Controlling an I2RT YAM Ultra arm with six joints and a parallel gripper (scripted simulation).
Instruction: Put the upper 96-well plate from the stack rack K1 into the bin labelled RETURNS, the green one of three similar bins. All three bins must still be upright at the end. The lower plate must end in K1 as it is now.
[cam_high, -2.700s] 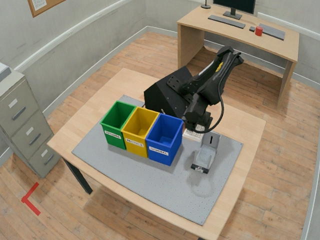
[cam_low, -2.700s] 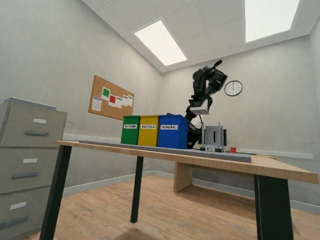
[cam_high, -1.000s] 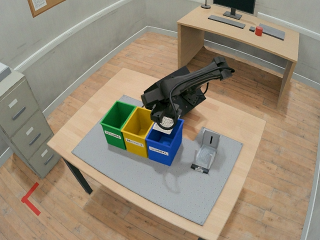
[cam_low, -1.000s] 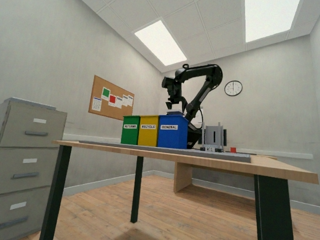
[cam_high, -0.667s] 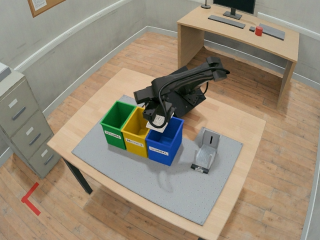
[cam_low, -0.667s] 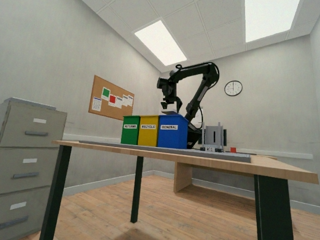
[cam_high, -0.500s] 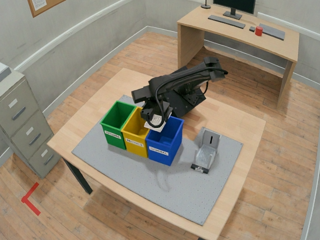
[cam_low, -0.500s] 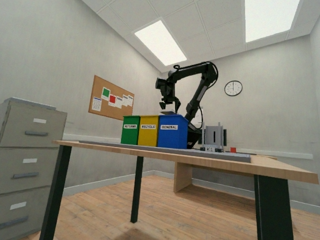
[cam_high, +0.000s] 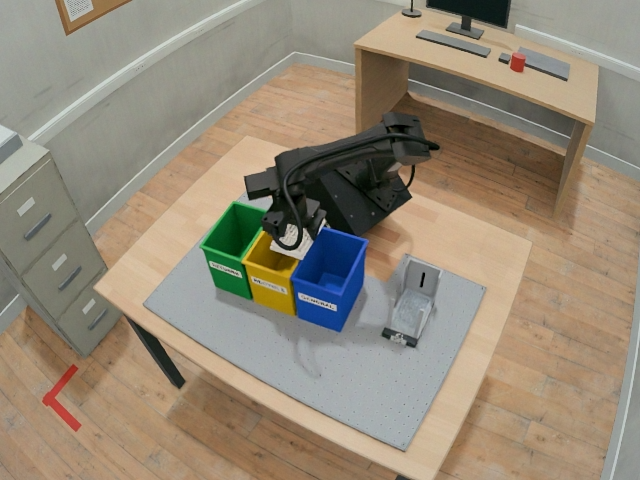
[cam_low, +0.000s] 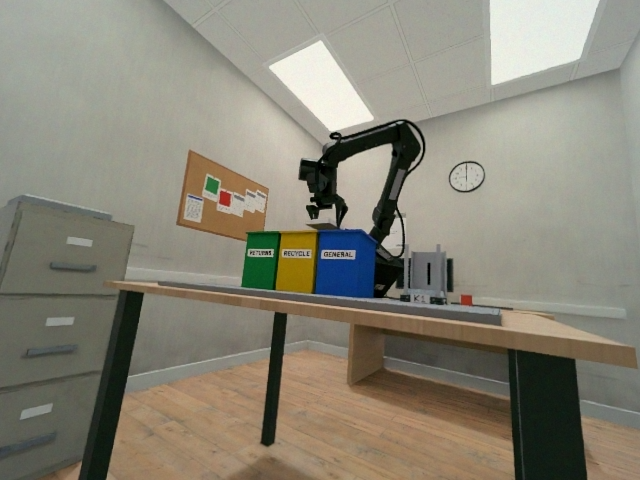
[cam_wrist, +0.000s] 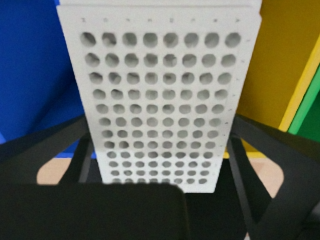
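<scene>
Now: the green returns bin 170 mm to the right of my hand, 130 mm below it and 40 mm ahead of it. Also, from my hand: blue general bin 130 mm below, 90 mm to the left; then yellow recycle bin 130 mm below, 40 mm to the right, 20 mm ahead; then 96-well plate right at my hand.
</scene>
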